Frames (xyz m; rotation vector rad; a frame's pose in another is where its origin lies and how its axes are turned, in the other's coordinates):
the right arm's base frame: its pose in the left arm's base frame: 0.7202 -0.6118 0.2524 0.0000 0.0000 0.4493
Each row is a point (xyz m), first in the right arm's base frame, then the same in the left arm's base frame.
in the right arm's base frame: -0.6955 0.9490 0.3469
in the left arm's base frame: -0.3185 -0.0591 0.5993
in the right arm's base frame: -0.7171 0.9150 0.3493
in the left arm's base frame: -0.3231 -0.0991 0.6017
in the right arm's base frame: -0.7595 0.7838 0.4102
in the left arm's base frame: -0.3044 -0.2357 0.6626
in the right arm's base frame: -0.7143 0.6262 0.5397
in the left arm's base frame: -0.1952 -0.3580 0.7921
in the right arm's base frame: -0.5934 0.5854 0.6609
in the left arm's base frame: -0.0686 -0.3422 0.9133
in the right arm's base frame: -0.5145 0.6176 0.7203
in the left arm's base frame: -0.0115 -0.2790 0.9727
